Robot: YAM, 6 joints.
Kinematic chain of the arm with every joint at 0, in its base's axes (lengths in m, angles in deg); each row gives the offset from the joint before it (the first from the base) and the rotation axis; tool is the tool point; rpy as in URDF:
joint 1: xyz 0 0 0.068 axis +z
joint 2: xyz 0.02 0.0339 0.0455 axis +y
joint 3: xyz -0.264 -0.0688 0 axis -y
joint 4: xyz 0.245 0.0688 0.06 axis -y
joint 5: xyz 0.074 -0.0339 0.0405 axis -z
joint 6: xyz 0.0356 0 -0.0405 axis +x
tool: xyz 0 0 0 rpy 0 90 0
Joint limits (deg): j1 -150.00..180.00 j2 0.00..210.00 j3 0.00..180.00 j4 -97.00..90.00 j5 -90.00..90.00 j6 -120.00..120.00
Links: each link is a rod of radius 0.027 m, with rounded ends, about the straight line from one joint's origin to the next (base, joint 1, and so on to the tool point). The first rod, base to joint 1, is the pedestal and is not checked.
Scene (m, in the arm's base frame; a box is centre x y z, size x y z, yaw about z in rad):
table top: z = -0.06
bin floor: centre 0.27 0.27 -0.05 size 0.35 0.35 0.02 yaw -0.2
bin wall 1: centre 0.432 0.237 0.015 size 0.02 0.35 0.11 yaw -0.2
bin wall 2: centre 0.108 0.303 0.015 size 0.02 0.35 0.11 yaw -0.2
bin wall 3: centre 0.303 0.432 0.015 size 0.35 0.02 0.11 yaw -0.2
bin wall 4: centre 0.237 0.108 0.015 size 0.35 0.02 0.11 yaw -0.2
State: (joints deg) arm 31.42 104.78 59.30 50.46 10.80 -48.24
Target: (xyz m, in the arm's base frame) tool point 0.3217 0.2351 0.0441
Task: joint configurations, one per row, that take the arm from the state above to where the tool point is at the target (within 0.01 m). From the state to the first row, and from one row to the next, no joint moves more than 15 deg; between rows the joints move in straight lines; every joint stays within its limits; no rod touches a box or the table.
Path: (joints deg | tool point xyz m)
1: 34.23 116.60 56.14 48.05 10.38 -48.24 | 0.3489 0.2296 0.1426
2: 37.04 128.42 52.99 45.65 9.95 -48.24 | 0.3217 0.2351 0.0441

